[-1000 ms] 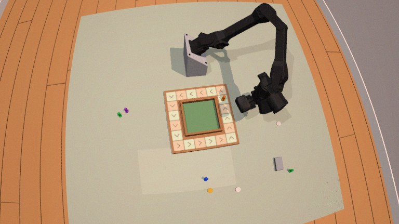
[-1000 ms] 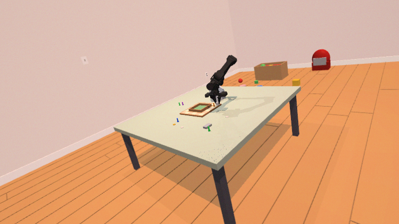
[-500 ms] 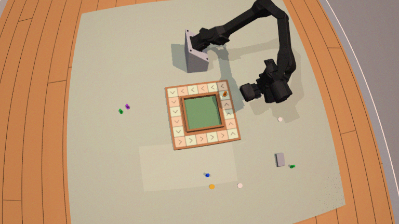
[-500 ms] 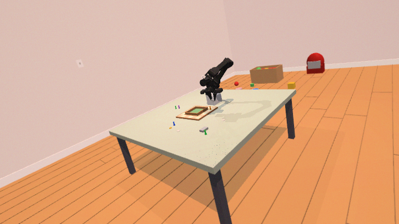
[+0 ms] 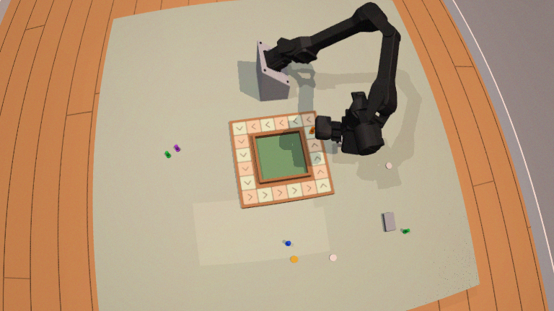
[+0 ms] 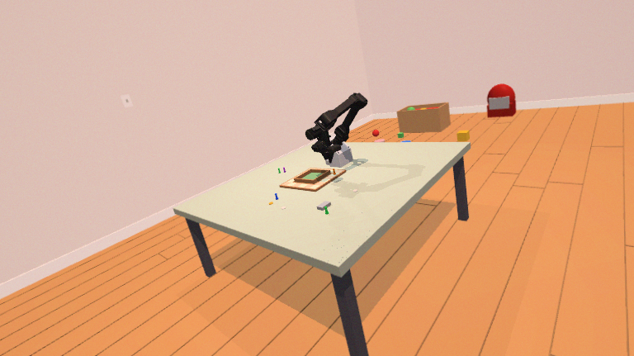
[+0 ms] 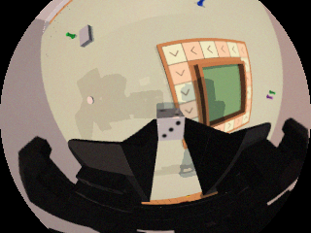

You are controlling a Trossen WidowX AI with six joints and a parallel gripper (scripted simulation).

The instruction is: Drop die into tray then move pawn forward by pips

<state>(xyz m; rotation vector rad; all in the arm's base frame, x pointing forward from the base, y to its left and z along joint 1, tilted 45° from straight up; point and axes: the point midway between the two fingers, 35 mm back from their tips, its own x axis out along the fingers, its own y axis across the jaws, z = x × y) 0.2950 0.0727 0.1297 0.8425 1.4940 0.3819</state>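
My gripper tip is now 9 cm past the orange pawn, 9 cm above it and 5 cm to the left of it. The rest, counted from my gripper tip: white die: right at my gripper tip; green dice tray: 17 cm to the right, 11 cm below, 3 cm behind; grey block: 26 cm ahead, 13 cm to the left, 11 cm below.
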